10 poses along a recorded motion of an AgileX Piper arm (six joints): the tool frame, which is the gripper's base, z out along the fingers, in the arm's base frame.
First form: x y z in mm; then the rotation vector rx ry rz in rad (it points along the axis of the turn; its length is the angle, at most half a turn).
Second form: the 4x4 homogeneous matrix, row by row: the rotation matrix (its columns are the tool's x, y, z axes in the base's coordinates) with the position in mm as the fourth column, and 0 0 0 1 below. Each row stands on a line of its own. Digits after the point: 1 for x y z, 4 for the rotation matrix.
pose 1, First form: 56.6 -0.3 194.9 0.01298 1.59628 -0.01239
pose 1, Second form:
-0.0255 0.0161 0.9995 56.6
0.0006 0.9999 -0.0161 -0.3
-0.9997 0.0002 -0.0255 194.9
0 0 0 1

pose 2, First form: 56.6 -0.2 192.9 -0.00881 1.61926 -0.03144
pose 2, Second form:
-0.0487 0.0137 0.9987 56.6
-0.0251 0.9996 -0.0149 -0.2
-0.9985 -0.0258 -0.0484 192.9
0 0 0 1

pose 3, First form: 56.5 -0.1 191.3 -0.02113 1.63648 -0.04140
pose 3, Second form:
-0.0661 0.0115 0.9977 56.5
-0.0390 0.9991 -0.0141 -0.1
-0.9970 -0.0398 -0.0656 191.3
0 0 0 1

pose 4, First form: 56.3 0.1 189.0 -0.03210 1.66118 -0.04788
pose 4, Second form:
-0.0908 0.0076 0.9958 56.3
-0.0497 0.9987 -0.0122 0.1
-0.9946 -0.0506 -0.0904 189.0
0 0 0 1

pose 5, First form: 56.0 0.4 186.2 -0.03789 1.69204 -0.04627
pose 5, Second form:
-0.1214 0.0020 0.9926 56.0
-0.0522 0.9986 -0.0084 0.4
-0.9912 -0.0529 -0.1212 186.2
0 0 0 1

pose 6, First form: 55.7 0.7 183.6 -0.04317 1.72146 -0.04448
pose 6, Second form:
-0.1505 -0.0033 0.9886 55.7
-0.0544 0.9985 -0.0049 0.7
-0.9871 -0.0545 -0.1504 183.6
0 0 0 1

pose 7, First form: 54.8 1.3 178.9 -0.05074 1.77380 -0.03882
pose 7, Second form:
-0.2018 -0.0129 0.9794 54.8
-0.0558 0.9984 0.0017 1.3
-0.9778 -0.0543 -0.2022 178.9
0 0 0 1

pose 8, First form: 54.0 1.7 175.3 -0.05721 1.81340 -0.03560
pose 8, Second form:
-0.2402 -0.0201 0.9705 54.0
-0.0581 0.9983 0.0063 1.7
-0.9690 -0.0549 -0.2410 175.3
0 0 0 1

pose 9, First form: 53.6 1.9 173.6 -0.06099 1.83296 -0.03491
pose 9, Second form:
-0.2591 -0.0235 0.9656 53.6
-0.0603 0.9981 0.0081 1.9
-0.9640 -0.0561 -0.2600 173.6
0 0 0 1

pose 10, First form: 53.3 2.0 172.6 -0.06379 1.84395 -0.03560
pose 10, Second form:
-0.2696 -0.0253 0.9626 53.3
-0.0625 0.9980 0.0088 2.0
-0.9609 -0.0578 -0.2707 172.6
0 0 0 1

